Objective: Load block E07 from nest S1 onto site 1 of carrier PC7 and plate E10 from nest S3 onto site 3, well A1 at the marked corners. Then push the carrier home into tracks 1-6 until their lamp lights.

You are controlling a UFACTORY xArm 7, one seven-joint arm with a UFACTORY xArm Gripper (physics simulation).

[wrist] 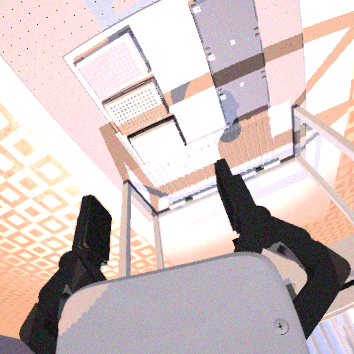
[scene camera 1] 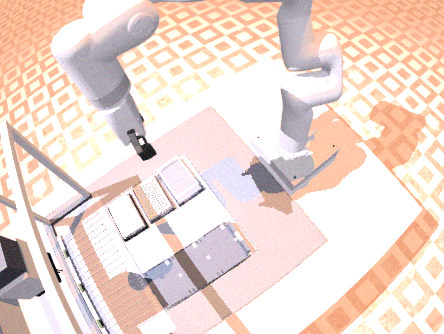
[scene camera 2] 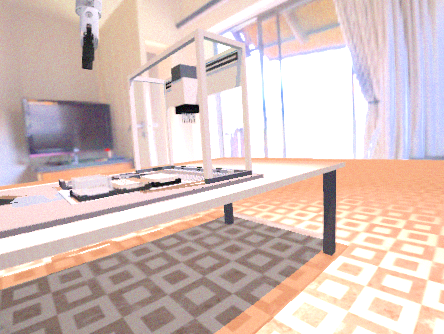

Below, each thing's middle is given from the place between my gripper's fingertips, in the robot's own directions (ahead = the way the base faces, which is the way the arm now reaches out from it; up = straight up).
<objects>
My hand is 38 cm above the dotted well plate point(scene camera 1: 152, 198), 8 cm short of it and 5 cm to the left of it. Also, from my hand: grey carrier point(scene camera 1: 194, 266): 38 cm below, 21 cm to the left, 4 cm ahead; then pipetting head point(scene camera 2: 185, 99): 40 cm ahead, 12 cm to the left, 6 cm below.
</objects>
